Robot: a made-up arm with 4 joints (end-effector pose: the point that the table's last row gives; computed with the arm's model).
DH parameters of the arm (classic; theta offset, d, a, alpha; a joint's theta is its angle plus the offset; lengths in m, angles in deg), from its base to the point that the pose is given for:
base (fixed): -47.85 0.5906 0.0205 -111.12
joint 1: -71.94 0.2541 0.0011 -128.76
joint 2: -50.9 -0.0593 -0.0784 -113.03
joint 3: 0 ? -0.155 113.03
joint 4: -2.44 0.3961 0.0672 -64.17
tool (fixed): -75.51 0.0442 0 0
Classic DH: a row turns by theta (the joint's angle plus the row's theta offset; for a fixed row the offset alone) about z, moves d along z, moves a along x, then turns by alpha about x.
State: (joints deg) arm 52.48 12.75 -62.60 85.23
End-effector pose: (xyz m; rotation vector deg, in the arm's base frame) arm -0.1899 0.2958 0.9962 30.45 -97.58 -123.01
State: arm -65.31 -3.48 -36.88 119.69
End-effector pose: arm -0.3954 -0.0169 0.4049 76.46 -126.68 56.01
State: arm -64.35 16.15 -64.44 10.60
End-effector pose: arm -0.2767 -0.0834 0.2112 86.22 -71.07 -36.17
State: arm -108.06 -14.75 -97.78 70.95
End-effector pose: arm -0.1032 -0.0901 -0.0393 -102.57 140.94 -34.17
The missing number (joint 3, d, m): 0.4402
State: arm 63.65 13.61 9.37 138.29
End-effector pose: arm -0.0949 -0.1820 0.8275 88.94 -99.76 -68.49
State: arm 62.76 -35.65 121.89 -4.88
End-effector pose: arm 0.6594 0.2535 0.4409 37.38 92.53 61.11
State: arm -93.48 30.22 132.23 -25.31
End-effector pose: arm -0.0159 0.4673 0.2194 -137.03 -53.48 -2.32
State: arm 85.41 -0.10 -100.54 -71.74
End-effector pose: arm 0.2132 0.2030 1.0270 -28.87 -76.48 91.38
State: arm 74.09 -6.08 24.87 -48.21
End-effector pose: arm 0.2075 -0.2709 0.5711 7.32 126.60 -39.75
